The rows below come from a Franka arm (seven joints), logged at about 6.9 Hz.
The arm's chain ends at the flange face. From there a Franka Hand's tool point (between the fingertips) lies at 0.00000 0.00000 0.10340 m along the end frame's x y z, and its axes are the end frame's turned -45 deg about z.
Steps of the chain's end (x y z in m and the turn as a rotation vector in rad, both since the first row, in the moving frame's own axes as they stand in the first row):
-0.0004 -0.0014 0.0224 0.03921 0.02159 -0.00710
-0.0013 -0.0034 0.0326 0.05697 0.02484 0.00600
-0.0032 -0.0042 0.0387 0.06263 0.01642 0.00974
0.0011 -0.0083 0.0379 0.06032 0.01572 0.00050
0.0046 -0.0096 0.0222 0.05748 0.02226 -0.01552
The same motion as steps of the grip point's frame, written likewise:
0.0051 -0.0026 0.0223 0.01246 0.04299 -0.00710
0.0075 -0.0057 0.0324 0.02272 0.05785 0.00600
0.0065 -0.0086 0.0385 0.03268 0.05590 0.00974
0.0122 -0.0083 0.0377 0.03154 0.05377 0.00050
0.0158 -0.0062 0.0220 0.02490 0.05638 -0.01552

